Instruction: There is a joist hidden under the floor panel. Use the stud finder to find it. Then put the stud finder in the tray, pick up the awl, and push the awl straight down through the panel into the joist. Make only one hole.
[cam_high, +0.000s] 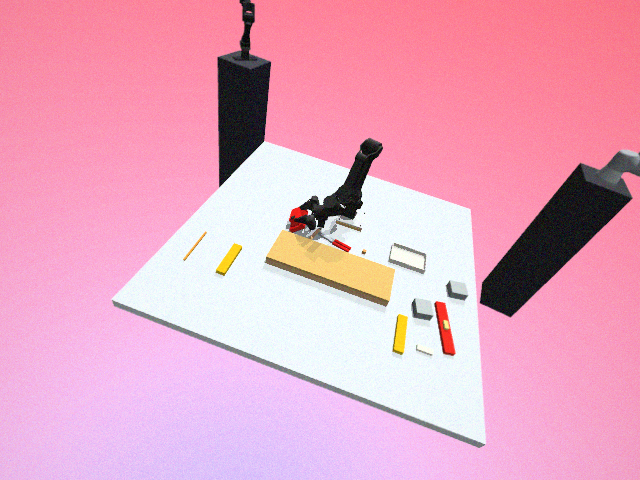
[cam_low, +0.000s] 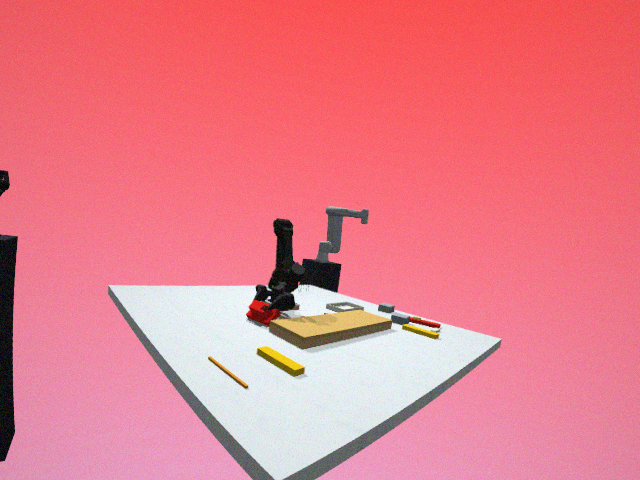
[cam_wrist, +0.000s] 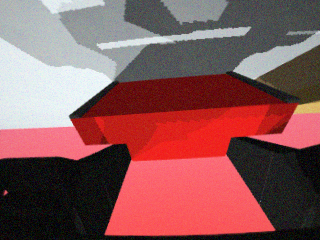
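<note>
Now: the red stud finder 1 cm to the left of my gripper tip, 1 cm below it and 1 cm ahead of it. From my gripper tip the other things lie so: awl 12 cm to the left, 5 cm below, 3 cm behind; then orange pencil 36 cm ahead, 26 cm to the right, 6 cm below; then red-handled tool 20 cm to the left, 6 cm below, 1 cm behind.
</note>
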